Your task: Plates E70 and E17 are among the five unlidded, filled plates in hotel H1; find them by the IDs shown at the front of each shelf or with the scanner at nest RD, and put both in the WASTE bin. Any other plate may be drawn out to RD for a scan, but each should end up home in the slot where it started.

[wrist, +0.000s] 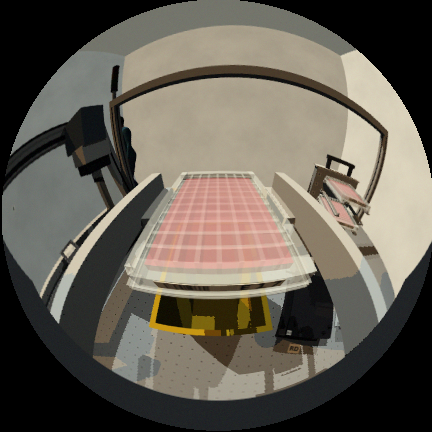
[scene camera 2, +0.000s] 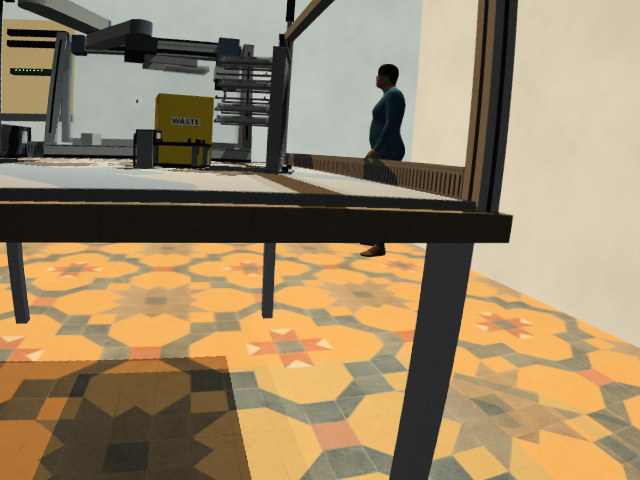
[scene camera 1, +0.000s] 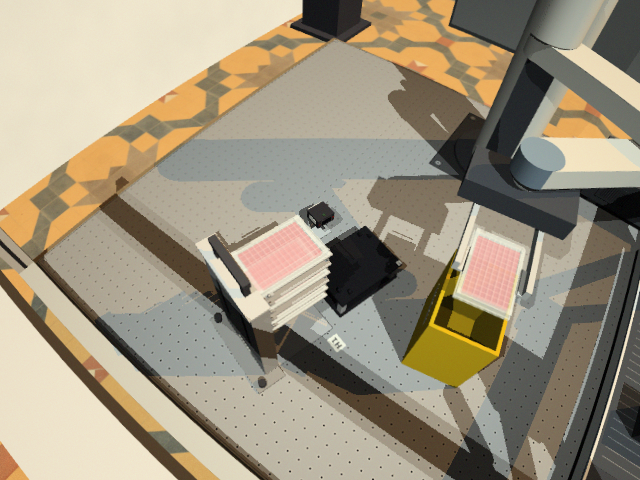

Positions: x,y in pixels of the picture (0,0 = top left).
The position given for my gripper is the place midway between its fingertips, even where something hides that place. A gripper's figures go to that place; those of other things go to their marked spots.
Labels:
My gripper (wrist: pixel 217 180) is 0.11 m from the lens. A black nest RD (wrist: pixel 312 306) is 0.35 m from the lens.

